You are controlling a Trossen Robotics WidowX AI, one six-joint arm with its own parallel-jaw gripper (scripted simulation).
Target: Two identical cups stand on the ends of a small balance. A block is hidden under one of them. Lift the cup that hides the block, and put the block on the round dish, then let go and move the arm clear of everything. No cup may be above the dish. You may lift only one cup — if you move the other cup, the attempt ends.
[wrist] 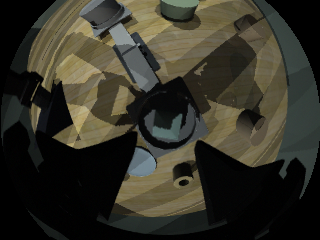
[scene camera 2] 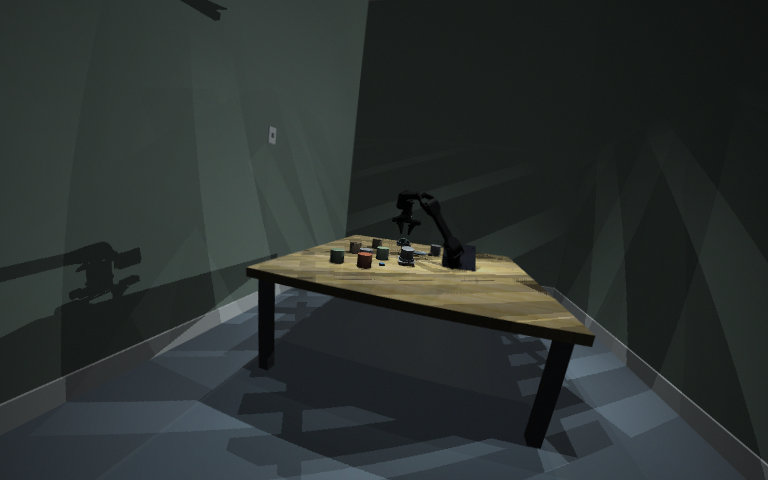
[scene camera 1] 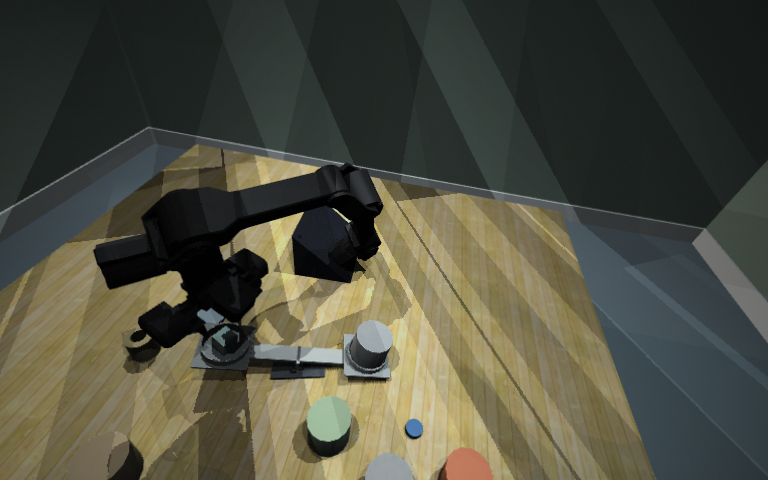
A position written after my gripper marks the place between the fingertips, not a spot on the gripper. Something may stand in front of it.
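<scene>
A tan ring (scene camera 1: 141, 347) is visible, as is a grey balance (scene camera 1: 205, 357), the balance also in the wrist view (wrist: 173, 95). My gripper (scene camera 1: 220, 324) is visible too, and in the wrist view (wrist: 167, 141) as well.
</scene>
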